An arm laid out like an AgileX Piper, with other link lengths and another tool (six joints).
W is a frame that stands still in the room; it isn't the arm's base.
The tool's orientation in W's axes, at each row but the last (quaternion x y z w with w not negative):
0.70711 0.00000 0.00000 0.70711
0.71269 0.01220 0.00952 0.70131
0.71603 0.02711 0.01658 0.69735
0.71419 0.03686 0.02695 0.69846
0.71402 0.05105 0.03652 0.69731
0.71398 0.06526 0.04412 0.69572
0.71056 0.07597 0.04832 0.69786
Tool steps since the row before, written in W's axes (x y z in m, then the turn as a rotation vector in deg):
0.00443 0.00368 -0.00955 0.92 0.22 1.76
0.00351 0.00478 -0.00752 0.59 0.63 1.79
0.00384 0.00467 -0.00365 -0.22 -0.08 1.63
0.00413 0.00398 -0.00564 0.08 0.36 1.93
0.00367 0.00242 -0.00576 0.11 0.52 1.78
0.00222 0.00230 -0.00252 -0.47 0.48 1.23
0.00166 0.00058 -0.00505 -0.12 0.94 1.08
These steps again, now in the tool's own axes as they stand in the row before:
0.00443 -0.00955 -0.00368 0.92 1.76 -0.22
0.00368 -0.00758 -0.00455 0.60 1.78 -0.64
0.00417 -0.00371 -0.00433 -0.25 1.63 0.02
0.00455 -0.00566 -0.00346 0.09 1.92 -0.40
0.00405 -0.00573 -0.00180 0.14 1.77 -0.55
0.00262 -0.00250 -0.00186 -0.42 1.20 -0.58
0.00192 -0.00499 -0.00017 0.01 1.06 -0.97

